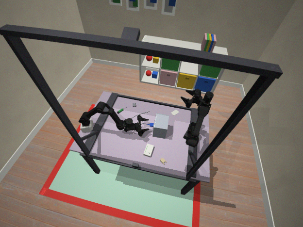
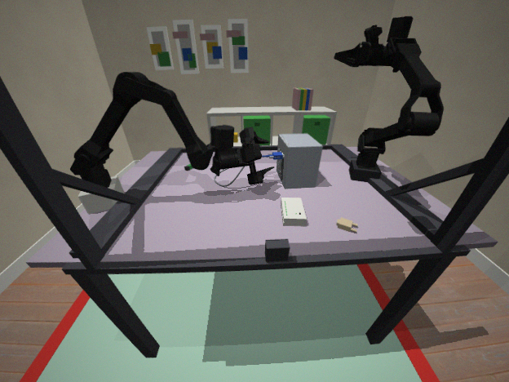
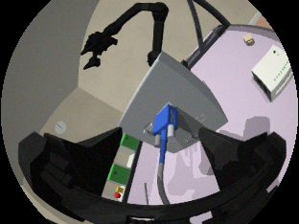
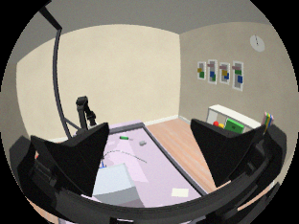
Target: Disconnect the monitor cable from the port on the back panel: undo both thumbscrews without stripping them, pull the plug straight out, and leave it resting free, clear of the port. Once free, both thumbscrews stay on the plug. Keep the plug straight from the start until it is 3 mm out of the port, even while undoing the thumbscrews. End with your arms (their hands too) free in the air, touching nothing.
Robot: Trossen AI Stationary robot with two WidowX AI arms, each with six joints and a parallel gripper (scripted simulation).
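Now: left hand 2 cm short of the blue plug, 5 cm to the left of it and 1 cm above it. From my left hand the other things lie so: back panel: 4 cm ahead, 8 cm to the right, 4 cm below; grey box: 3 cm ahead, 14 cm to the right, 4 cm below; white device: 18 cm behind, 5 cm to the right, 11 cm below.
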